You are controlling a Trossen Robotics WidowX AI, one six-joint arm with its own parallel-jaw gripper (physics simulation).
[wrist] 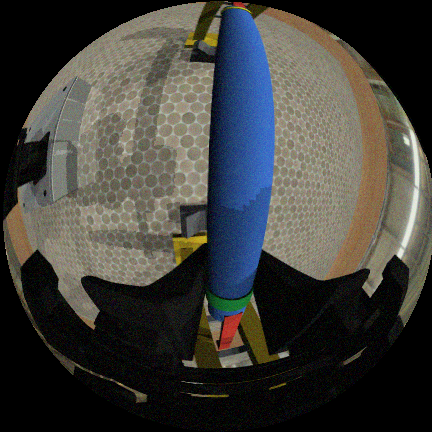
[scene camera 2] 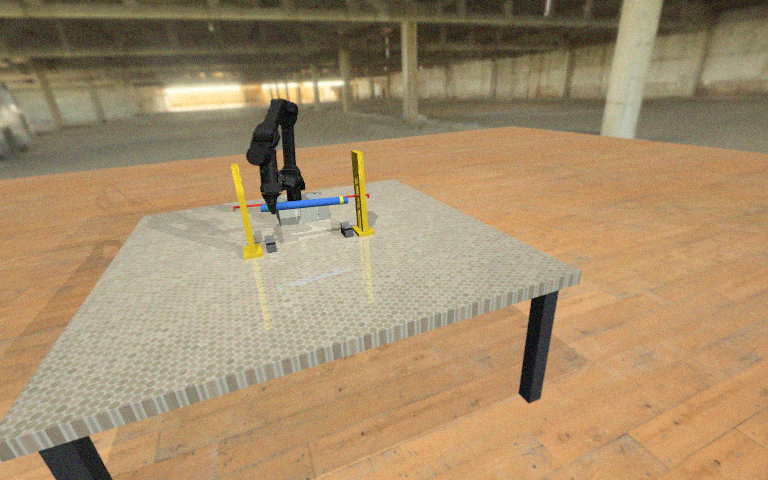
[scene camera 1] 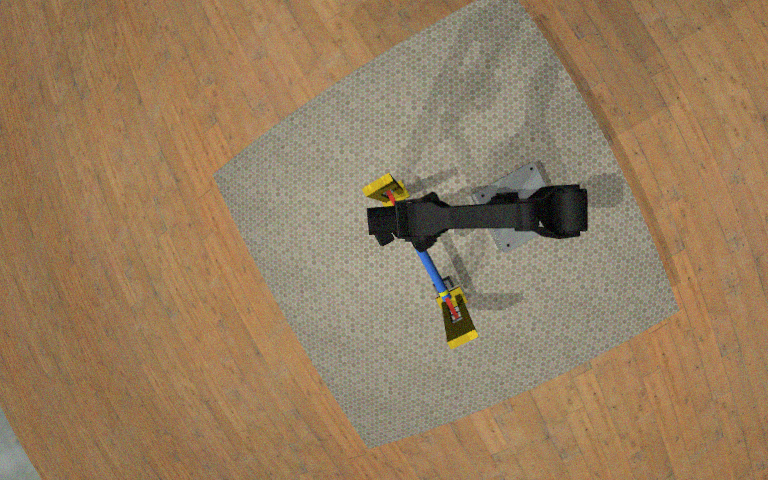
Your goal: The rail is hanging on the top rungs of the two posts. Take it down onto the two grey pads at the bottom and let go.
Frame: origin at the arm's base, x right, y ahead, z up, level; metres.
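Seen in the pictures: gripper, fingertip midpoint: point(wrist: 227, 249) point(scene camera 2: 273, 213).
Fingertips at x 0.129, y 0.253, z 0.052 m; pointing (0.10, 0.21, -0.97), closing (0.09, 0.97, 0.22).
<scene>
Offsets run from my fingertips to a thing's top centre. Level surfaces: height alone.
The blue rail {dx -0.112, dy +0.005, dz +0.043 m} point(scene camera 1: 431, 271) point(scene camera 2: 311, 203) point(wrist: 241, 125) spans the two yellow posts, well above the table. Its red end tabs pass through the left post {dx +0.088, dy -0.010, dz +0.173 m} point(scene camera 2: 240, 198) point(scene camera 1: 385, 187) and the right post {dx -0.311, dy +0.022, dz +0.173 m} point(scene camera 2: 359, 192) point(scene camera 1: 458, 328). Its left end appears slightly raised; rung contact there is unclear. My gripper point(scene camera 2: 272, 210) point(wrist: 227, 249) is shut on the rail near its green band, beside the left post; the arm hides it in scene camera 1. One grey pad {dx +0.026, dy -0.005, dz -0.083 m} point(scene camera 2: 270, 244) point(wrist: 193, 220) lies by the left post's foot, the other pad {dx -0.249, dy +0.017, dz -0.083 m} point(scene camera 2: 346, 229) point(wrist: 204, 51) by the right post's foot.
The posts' feet stand on the tiled table {dz -0.127 m} point(scene camera 1: 317, 226) point(scene camera 2: 396, 283). The arm's grey base plate point(scene camera 1: 518, 181) point(wrist: 62, 145) lies behind the rail, with the arm reaching over it. The wooden floor point(scene camera 1: 113, 226) surrounds the table.
</scene>
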